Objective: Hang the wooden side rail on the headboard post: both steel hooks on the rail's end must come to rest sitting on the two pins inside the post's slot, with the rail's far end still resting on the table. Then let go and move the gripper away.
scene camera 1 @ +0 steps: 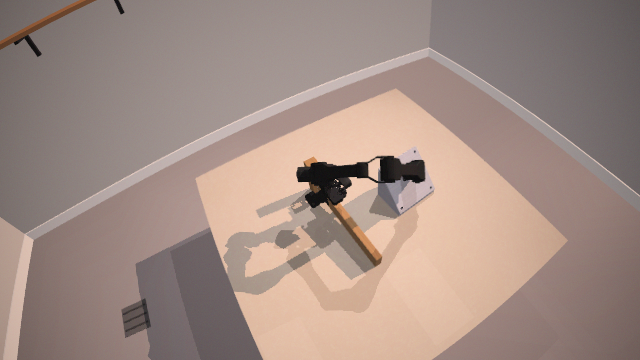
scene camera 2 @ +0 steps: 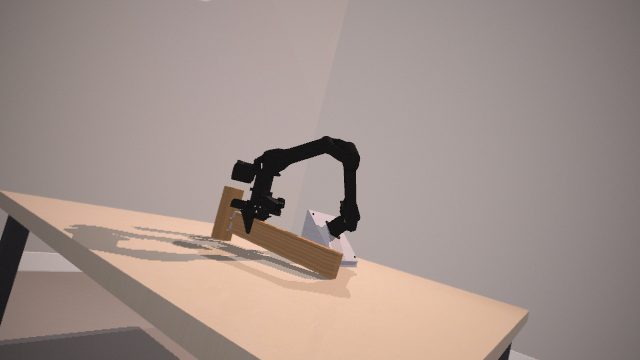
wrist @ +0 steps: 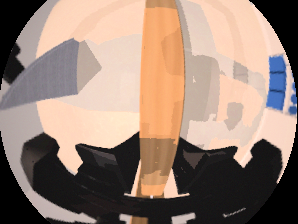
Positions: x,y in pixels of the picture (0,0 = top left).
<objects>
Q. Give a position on a headboard post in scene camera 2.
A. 220,231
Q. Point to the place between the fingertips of my gripper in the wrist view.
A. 155,131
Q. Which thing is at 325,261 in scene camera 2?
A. A wooden side rail.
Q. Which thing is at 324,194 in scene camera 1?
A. My gripper.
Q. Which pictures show my gripper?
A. Scene camera 1, scene camera 2 and the wrist view: all of them.
</objects>
